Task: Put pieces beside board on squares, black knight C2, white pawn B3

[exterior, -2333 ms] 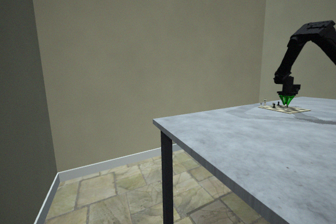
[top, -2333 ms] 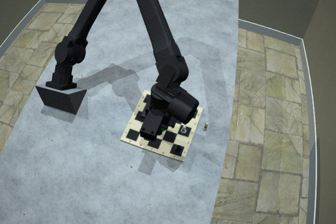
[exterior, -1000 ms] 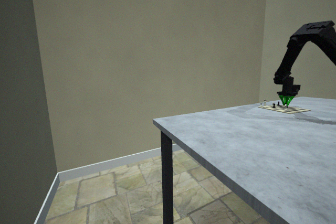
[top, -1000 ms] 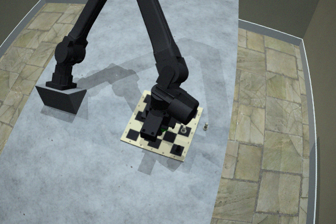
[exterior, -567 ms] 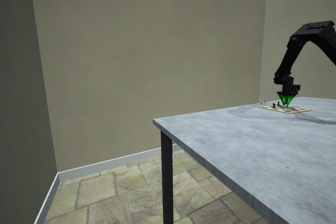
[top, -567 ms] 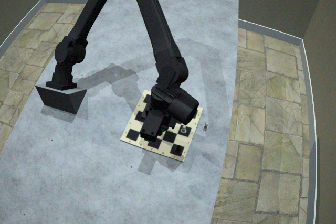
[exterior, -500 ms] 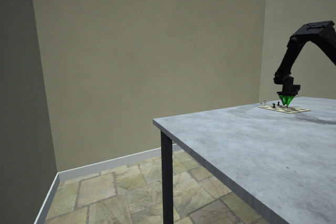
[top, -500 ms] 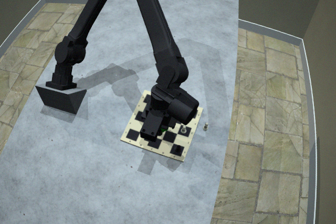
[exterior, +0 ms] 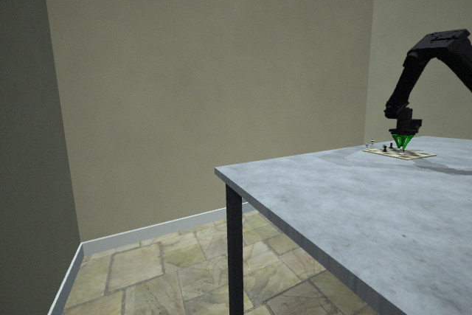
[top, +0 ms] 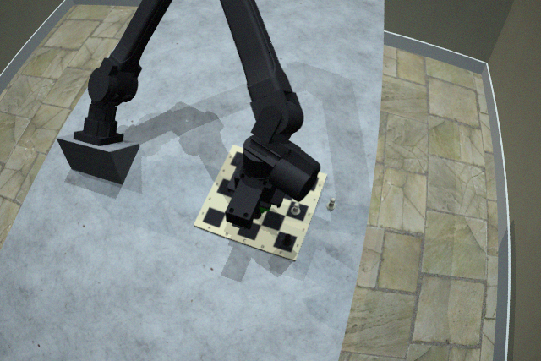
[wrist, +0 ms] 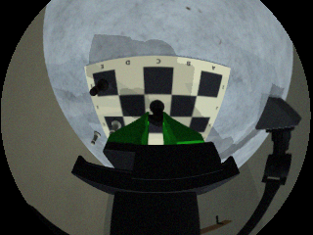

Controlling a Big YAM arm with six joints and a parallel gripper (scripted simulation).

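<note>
The black knight lies 10 mm to the right of my hand and 10 mm below it. Round my hand: tall white piece (110 mm to the left, 80 mm ahead, 10 mm above); chessboard (30 mm to the left, 30 mm below).
</note>
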